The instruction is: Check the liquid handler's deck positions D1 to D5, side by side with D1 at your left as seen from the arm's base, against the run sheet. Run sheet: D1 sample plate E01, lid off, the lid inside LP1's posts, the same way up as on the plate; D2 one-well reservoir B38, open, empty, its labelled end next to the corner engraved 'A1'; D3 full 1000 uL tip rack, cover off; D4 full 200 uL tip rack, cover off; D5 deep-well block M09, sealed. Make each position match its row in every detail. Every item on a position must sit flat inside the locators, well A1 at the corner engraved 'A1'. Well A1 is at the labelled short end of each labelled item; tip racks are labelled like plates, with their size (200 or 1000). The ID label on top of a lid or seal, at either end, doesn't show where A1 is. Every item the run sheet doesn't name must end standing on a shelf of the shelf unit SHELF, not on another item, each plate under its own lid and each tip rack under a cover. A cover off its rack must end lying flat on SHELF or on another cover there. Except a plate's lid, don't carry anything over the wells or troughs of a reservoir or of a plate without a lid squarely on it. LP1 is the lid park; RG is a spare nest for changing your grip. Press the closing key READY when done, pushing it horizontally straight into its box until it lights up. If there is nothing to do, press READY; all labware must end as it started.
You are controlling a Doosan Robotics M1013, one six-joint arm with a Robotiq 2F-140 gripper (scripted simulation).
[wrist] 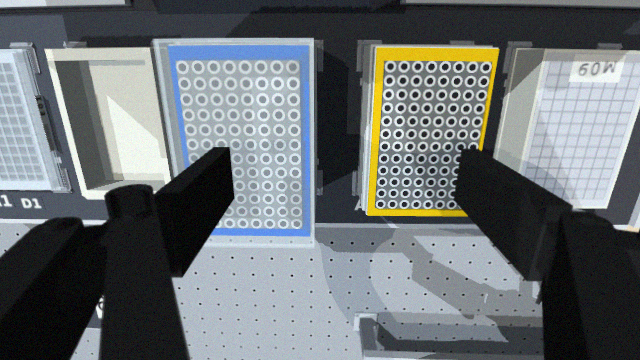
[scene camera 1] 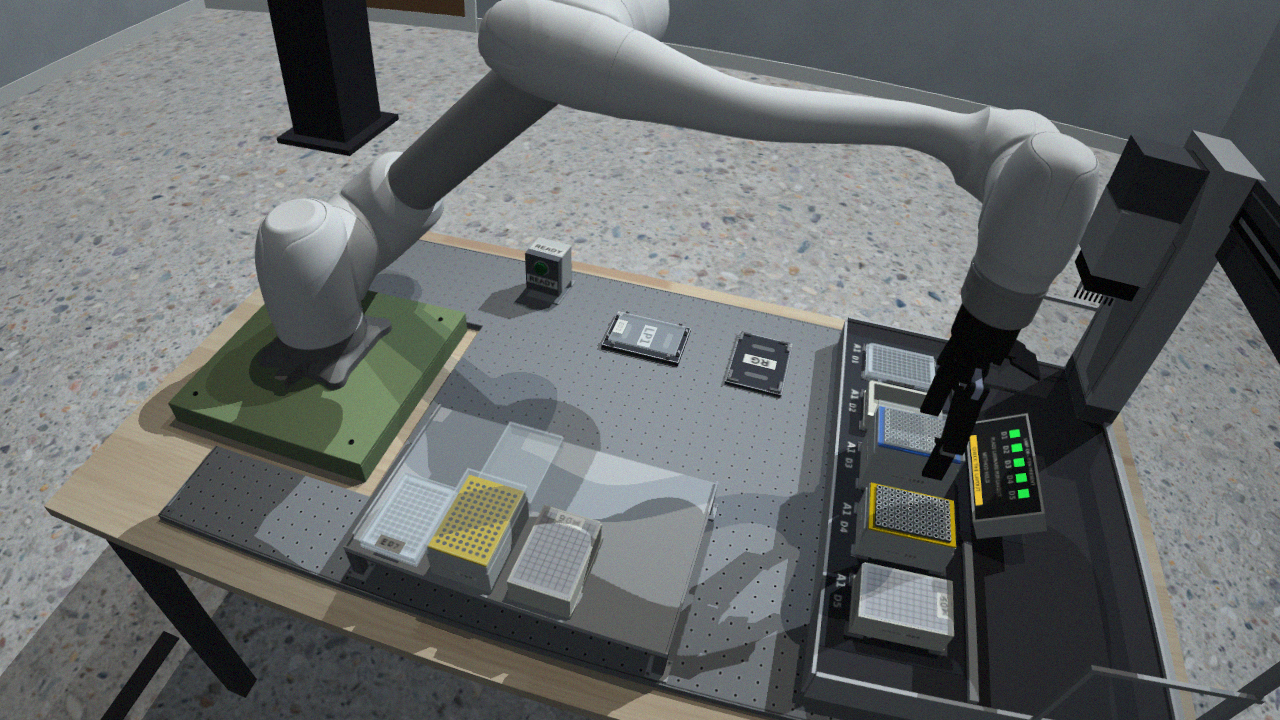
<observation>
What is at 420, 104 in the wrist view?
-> A yellow-rimmed tip rack.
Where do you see a shelf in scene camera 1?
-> At 652, 519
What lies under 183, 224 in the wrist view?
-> The gripper.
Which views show the yellow-rimmed tip rack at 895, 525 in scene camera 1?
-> The wrist view and scene camera 1: all of them.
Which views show the gripper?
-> The wrist view and scene camera 1: all of them.
</observation>
